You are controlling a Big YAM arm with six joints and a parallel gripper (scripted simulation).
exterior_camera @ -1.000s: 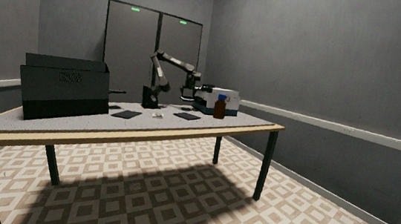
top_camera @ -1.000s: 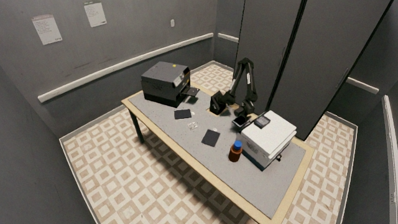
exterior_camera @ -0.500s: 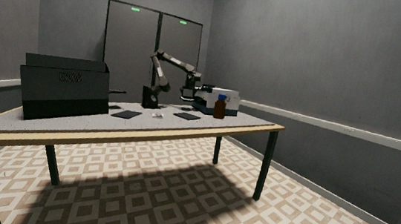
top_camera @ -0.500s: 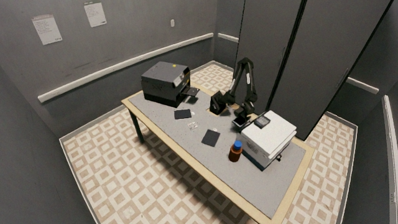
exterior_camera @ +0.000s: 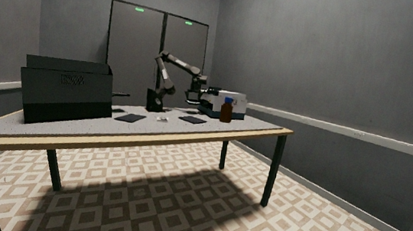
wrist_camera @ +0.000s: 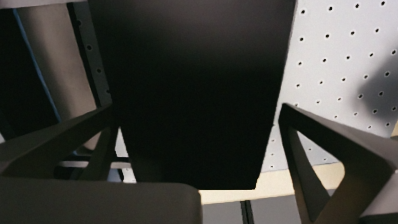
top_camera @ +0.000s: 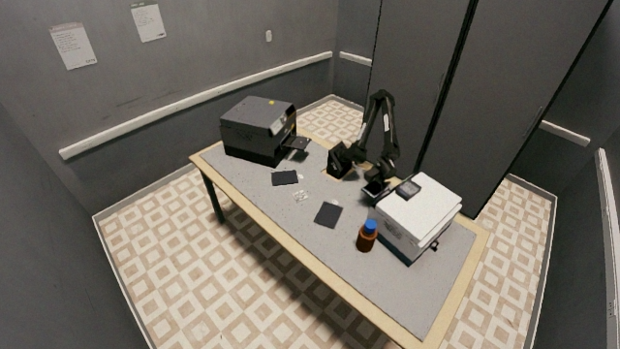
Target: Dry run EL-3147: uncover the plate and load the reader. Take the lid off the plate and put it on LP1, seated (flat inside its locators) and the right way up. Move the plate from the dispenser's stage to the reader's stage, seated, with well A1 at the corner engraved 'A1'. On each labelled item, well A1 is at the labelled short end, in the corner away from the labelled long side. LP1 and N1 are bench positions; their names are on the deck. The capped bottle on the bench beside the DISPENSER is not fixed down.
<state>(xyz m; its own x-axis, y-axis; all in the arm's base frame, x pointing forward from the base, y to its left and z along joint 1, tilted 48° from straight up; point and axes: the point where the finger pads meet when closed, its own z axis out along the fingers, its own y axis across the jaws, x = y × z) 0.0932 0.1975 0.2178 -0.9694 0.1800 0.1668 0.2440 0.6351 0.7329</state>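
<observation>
Now: the dark lid right at my hand. From my hand the other things lie so: dark flat pad: 260 mm ahead, 130 mm to the right, 100 mm below; then white multi-well plate: 10 mm below; then brown capped bottle: 310 mm ahead, 120 mm to the left, 10 mm above.
</observation>
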